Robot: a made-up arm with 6 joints.
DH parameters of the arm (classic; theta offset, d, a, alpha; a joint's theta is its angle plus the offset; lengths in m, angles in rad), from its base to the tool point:
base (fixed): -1.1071 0 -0.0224 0
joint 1: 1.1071 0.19 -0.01 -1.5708
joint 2: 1.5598 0 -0.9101 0
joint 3: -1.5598 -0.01 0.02 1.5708
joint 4: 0 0.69 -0.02 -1.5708
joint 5: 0 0.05 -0.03 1.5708
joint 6: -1.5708 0 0.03 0
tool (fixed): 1.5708 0.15 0 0
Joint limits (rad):
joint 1: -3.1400..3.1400
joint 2: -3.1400..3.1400
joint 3: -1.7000..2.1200
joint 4: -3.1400..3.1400
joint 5: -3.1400..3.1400
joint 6: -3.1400..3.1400
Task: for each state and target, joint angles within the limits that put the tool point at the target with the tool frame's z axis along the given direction. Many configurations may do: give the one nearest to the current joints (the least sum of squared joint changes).
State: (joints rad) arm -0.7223 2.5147 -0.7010 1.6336 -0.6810 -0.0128
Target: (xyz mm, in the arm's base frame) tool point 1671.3 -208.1 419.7 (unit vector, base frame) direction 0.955 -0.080 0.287
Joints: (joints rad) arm -0.1088 1.6248 -0.3568 1.1178 0.0269 -0.0597
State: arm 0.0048 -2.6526 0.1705 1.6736 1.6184 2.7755
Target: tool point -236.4 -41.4 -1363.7 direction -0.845 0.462 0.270
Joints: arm 0.8645 -2.9043 -0.2252 1.3616 1.8416 2.7036
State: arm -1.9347 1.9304 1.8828 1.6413 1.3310 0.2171
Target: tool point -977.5 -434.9 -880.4 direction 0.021 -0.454 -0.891
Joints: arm -2.7153 1.8716 1.0167 1.4295 0.4403 0.1733
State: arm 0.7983 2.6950 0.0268 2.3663 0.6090 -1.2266
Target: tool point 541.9 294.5 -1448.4 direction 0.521 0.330 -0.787
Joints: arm 0.5418 2.6938 0.1372 3.1009 0.3542 -1.1796
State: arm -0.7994 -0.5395 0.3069 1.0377 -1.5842 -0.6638
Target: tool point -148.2 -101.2 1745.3 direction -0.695 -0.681 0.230
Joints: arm -0.7369 -0.1592 0.4138 1.4549 -1.3610 -0.6906
